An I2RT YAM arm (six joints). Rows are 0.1 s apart.
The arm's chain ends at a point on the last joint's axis. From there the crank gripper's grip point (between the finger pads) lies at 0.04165 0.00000 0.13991 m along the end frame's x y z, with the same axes.
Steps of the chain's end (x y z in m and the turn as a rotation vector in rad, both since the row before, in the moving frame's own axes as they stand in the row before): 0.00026, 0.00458, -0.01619, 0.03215, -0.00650, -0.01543; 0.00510, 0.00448, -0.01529, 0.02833, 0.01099, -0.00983; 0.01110, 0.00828, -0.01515, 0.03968, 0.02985, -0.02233; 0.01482, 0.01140, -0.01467, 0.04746, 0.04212, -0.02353; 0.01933, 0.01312, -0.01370, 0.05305, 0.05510, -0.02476
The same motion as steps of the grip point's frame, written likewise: -0.00069, -0.00056, -0.01600, 0.03215, -0.00650, -0.01543; 0.00661, 0.00011, -0.01582, 0.02833, 0.01099, -0.00983; 0.01518, 0.00178, -0.01658, 0.03968, 0.02985, -0.02233; 0.02058, 0.00376, -0.01673, 0.04746, 0.04212, -0.02353; 0.02686, 0.00464, -0.01643, 0.05305, 0.05510, -0.02476
